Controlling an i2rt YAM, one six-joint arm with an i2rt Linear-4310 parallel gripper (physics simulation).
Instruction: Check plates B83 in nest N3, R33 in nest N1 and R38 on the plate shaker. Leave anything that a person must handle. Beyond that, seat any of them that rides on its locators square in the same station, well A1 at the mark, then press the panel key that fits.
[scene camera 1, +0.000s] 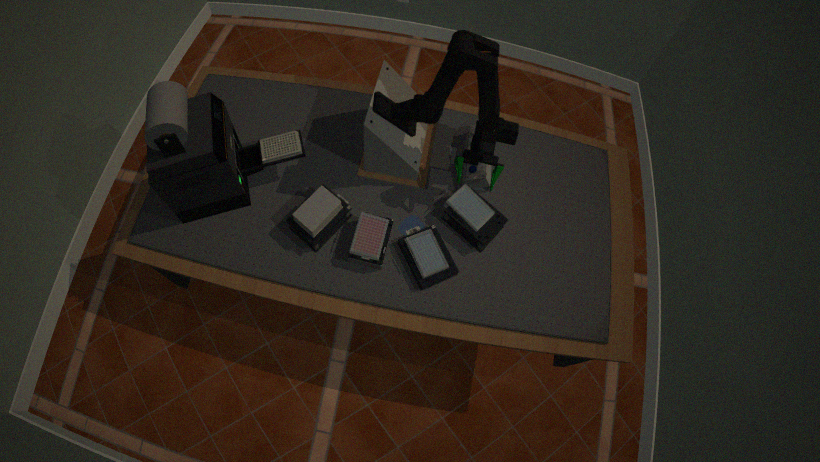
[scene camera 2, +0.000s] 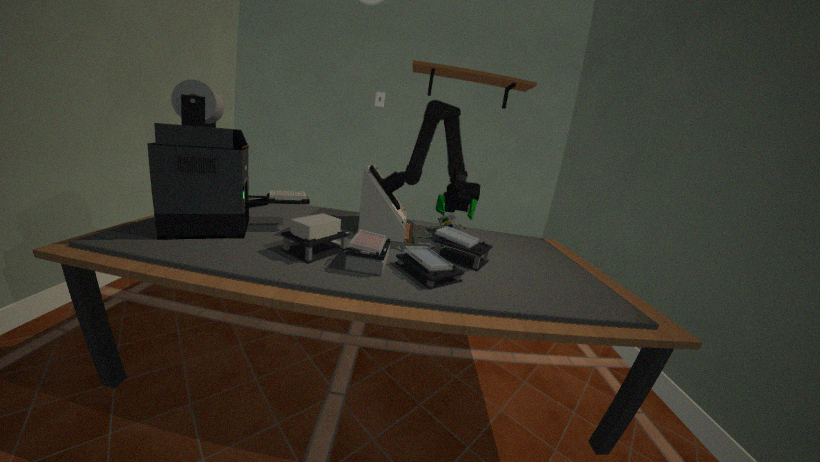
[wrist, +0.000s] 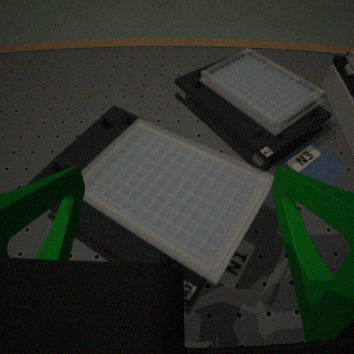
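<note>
In nest N1 (scene camera 1: 480, 239) (wrist: 107, 131), a pale plate (scene camera 1: 471, 207) (scene camera 2: 457, 236) (wrist: 175, 195) lies off-centre and looks slightly turned. In nest N3 (scene camera 1: 446, 277) (wrist: 212, 109), a pale plate (scene camera 1: 427, 253) (scene camera 2: 428, 258) (wrist: 262, 90) with a clear raised border sits on the dark base; whether it is fully down is unclear. A pink plate (scene camera 1: 370, 236) (scene camera 2: 368, 242) sits on the plate shaker (scene camera 2: 358, 265). Plate codes are unreadable. My gripper (scene camera 1: 475, 185) (scene camera 2: 456, 215) (wrist: 178, 176) is open, above and behind the N1 plate, holding nothing. The key panel is largely hidden behind it.
A thick white block-like plate (scene camera 1: 318, 211) (scene camera 2: 315, 226) stands on another raised nest at left. A large dark machine (scene camera 1: 197, 166) (scene camera 2: 197, 183) holds out a plate (scene camera 1: 281, 146) (scene camera 2: 288, 196) on an arm. My base is on a slanted board (scene camera 1: 390, 152) (scene camera 2: 375, 215).
</note>
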